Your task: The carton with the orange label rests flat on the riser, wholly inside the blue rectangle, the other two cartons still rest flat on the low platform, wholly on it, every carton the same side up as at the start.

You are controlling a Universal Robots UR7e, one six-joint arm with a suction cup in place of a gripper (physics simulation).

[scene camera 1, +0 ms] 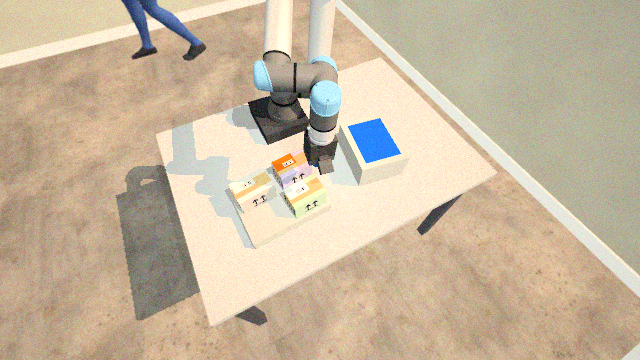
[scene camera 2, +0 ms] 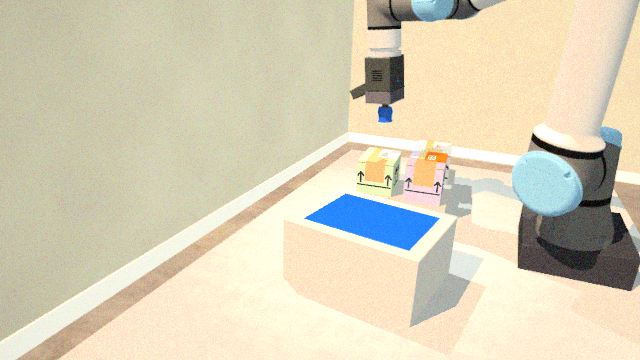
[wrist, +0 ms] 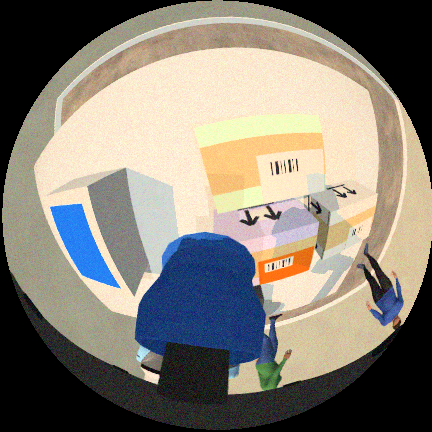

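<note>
The carton with the orange label, pinkish-purple, rests flat on the low platform, its label up. A light green carton and a cream carton also rest flat on it, beside the orange-labelled one. The riser stands apart, with the blue rectangle on its top uncovered. My gripper, a blue suction cup, is open and hangs above carton height, holding nothing.
The robot's dark base stands on the table behind the cartons and riser. The low platform is left of the riser in scene camera 1. People stand beyond the table.
</note>
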